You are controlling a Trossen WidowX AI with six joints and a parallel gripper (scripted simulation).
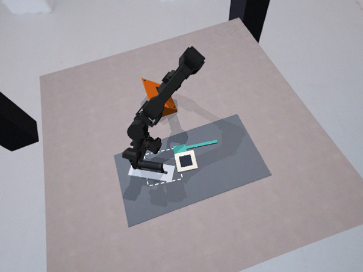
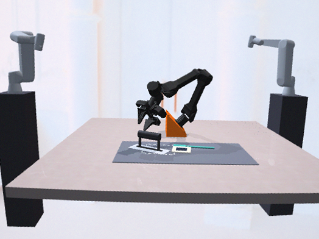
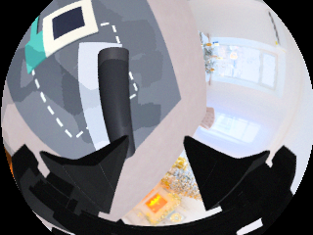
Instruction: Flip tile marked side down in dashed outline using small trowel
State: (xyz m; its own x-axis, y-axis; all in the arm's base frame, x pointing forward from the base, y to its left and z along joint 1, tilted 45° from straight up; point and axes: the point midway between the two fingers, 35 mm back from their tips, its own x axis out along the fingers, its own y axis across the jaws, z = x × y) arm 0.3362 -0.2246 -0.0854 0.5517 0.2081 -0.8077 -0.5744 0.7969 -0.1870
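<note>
The grey mat is 200 mm to the left of my gripper tip, 130 mm below it and 40 mm ahead of it. Round my gripper tip: teal trowel (250 mm to the left, 110 mm below, 40 mm behind); then tile (200 mm to the left, 110 mm below, 20 mm ahead).
</note>
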